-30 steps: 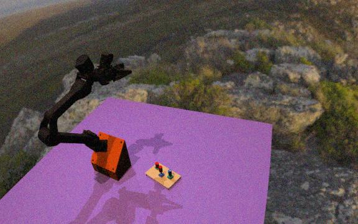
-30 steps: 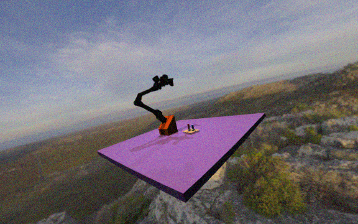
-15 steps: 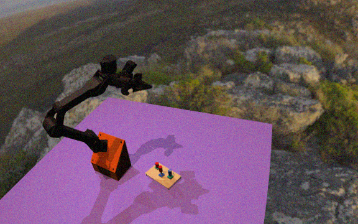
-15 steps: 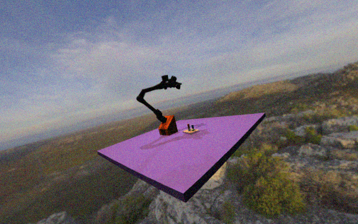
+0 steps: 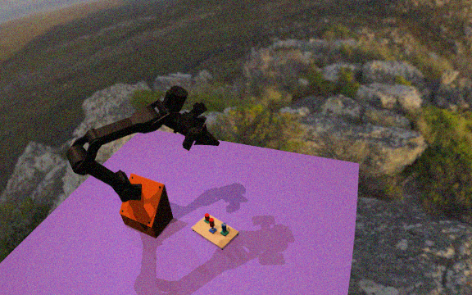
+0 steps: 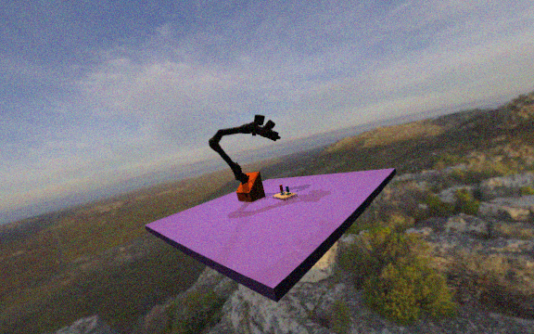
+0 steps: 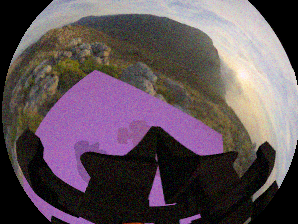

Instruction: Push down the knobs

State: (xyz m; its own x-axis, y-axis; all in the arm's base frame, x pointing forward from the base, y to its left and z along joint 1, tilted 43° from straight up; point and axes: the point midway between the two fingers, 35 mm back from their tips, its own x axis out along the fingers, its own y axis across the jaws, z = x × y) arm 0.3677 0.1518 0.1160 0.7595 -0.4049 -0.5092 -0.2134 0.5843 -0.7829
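Right now the red knob is 4 cm behind my gripper tip, 6 cm to the right of it and 31 cm below it.
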